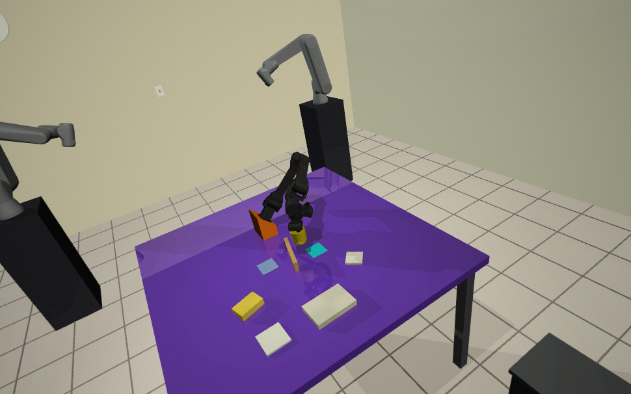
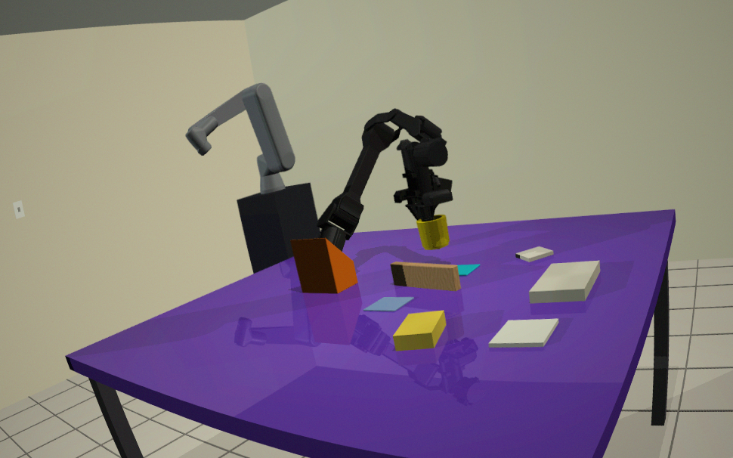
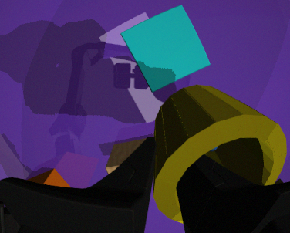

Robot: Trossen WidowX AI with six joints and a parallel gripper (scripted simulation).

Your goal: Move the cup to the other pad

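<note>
My gripper tip is 12 cm above the teal pad, 5 cm to the right of it and 4 cm short of it. Also, from my gripper tip: yellow cup (2 cm to the right, 2 cm ahead); then block (36 cm to the right, 16 cm ahead, 10 cm below); then wooden bar (10 cm below, 7 cm to the right, 1 cm ahead).
</note>
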